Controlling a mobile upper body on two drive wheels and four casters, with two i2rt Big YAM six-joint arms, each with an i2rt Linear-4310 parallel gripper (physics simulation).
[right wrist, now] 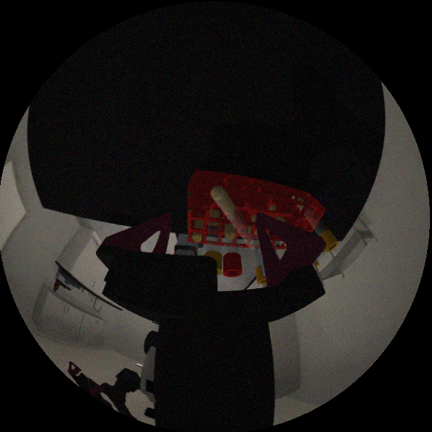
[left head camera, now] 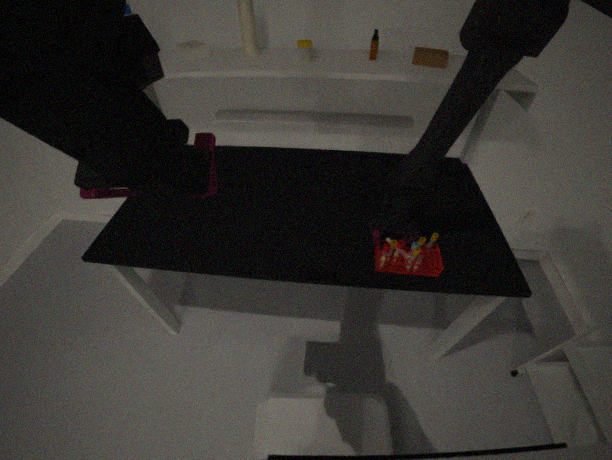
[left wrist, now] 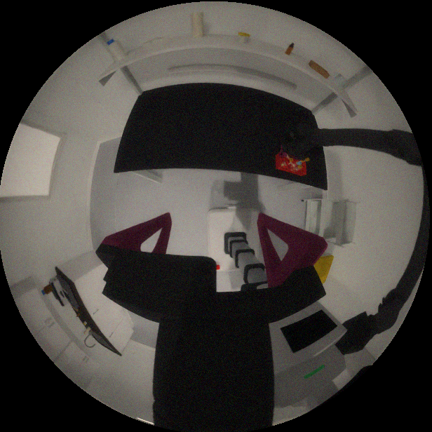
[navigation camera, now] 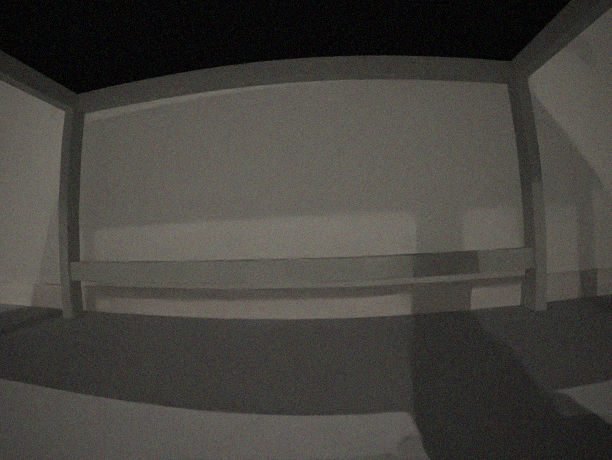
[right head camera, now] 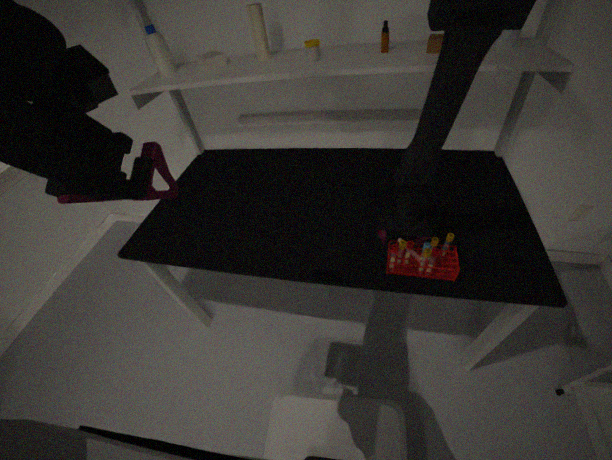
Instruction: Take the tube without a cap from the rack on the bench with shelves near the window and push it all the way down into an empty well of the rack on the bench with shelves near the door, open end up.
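Note:
A red rack (left head camera: 435, 270) (right head camera: 452, 273) (left wrist: 281, 165) (right wrist: 200, 181) stands near the front edge of the dark bench (left head camera: 275, 215) (right head camera: 275, 215). It holds several tubes with yellow, red and blue caps. A pale tube (right head camera: 414, 255) (right wrist: 223, 200), with no cap seen on its pale end, lies slanted across the rack's top. Its other end is unclear. My right gripper (right wrist: 213, 216) is open and empty, low just behind the rack; its arm hides part of it in the head views. My left gripper (left head camera: 148, 194) (right head camera: 120, 199) (left wrist: 214, 217) is open and empty, away from the rack. The second rack is not seen.
A shelf (left head camera: 275, 75) (right head camera: 340, 72) above the bench's back carries a yellow-capped jar (left head camera: 304, 49), an orange bottle (left head camera: 373, 49) and a brown box (left head camera: 430, 57). A pale stool (left head camera: 320, 425) stands before the bench. A white shelf unit (left wrist: 327, 201) stands at the right.

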